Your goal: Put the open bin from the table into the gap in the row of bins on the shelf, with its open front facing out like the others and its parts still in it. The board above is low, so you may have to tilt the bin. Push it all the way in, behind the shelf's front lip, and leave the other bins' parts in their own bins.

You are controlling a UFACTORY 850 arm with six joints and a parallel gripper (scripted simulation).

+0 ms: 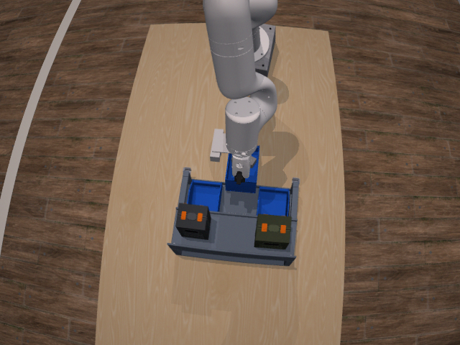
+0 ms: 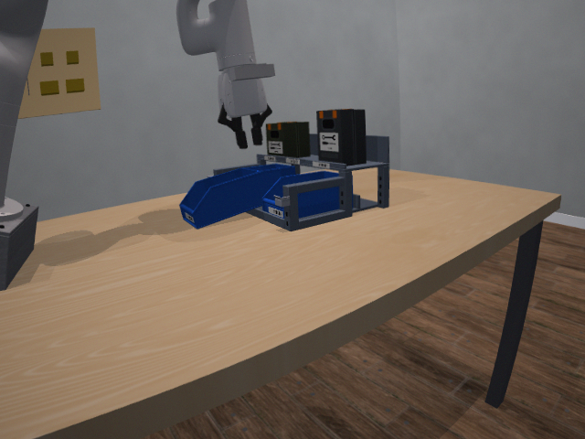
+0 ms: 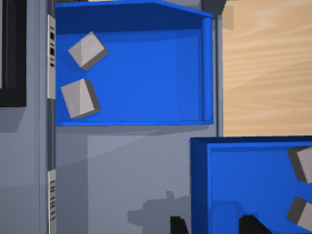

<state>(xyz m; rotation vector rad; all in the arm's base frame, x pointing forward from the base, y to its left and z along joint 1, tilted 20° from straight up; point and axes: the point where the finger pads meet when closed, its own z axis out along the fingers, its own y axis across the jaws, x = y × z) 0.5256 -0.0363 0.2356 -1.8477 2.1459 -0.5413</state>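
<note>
Now: the grey shelf 10 cm below my hand, 10 cm ahead of it and 2 cm to the right of it. From my hand the other things lie so: dark green tool case 19 cm ahead, 8 cm to the left, 2 cm below; then black tool case 15 cm ahead, 14 cm to the right, 1 cm below.
</note>
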